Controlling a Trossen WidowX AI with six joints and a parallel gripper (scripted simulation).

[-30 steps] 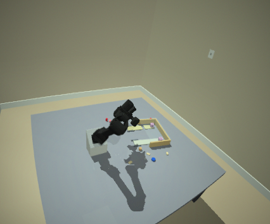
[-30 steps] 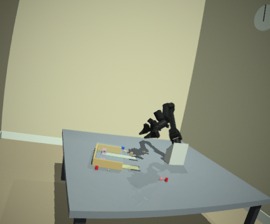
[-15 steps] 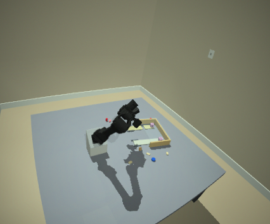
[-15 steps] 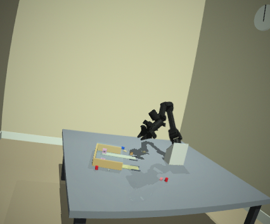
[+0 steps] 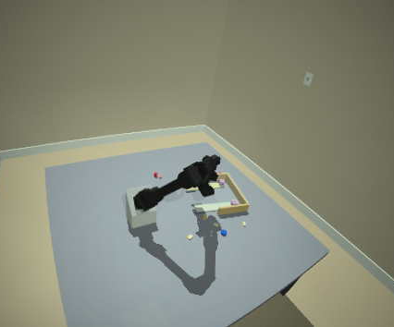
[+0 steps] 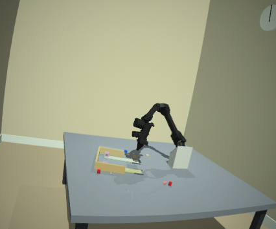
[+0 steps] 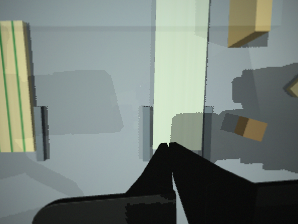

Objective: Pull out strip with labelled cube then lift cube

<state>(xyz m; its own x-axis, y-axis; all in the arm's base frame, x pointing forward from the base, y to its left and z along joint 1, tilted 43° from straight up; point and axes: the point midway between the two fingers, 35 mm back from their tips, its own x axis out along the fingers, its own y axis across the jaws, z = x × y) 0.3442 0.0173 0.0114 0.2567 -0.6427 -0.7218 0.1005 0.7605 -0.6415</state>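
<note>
Right now the pale green strip is 90 mm ahead of my gripper tip, 40 mm to the right of it and 90 mm below it. The rest, counted from my gripper tip: blue piece: 20 mm ahead, 230 mm to the right, 90 mm below.
</note>
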